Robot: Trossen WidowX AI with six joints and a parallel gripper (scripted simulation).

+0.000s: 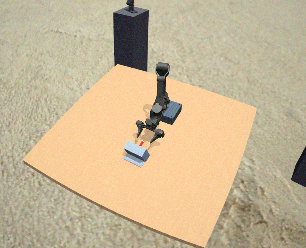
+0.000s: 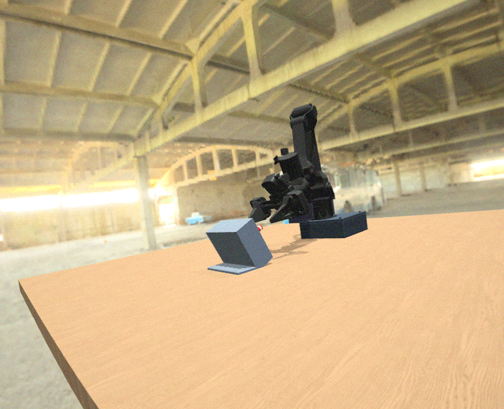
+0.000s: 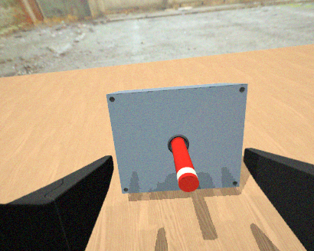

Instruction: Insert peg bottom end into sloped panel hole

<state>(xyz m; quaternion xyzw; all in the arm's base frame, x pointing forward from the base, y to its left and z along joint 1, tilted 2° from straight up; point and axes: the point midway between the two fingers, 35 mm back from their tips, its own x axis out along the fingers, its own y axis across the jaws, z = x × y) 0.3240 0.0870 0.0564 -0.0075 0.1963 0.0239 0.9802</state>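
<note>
The red peg is 20 mm below my gripper tip, 10 mm to the right of it and 10 mm ahead of it. Also, from my gripper tip: sloped panel (70 mm ahead, 40 mm below).
</note>
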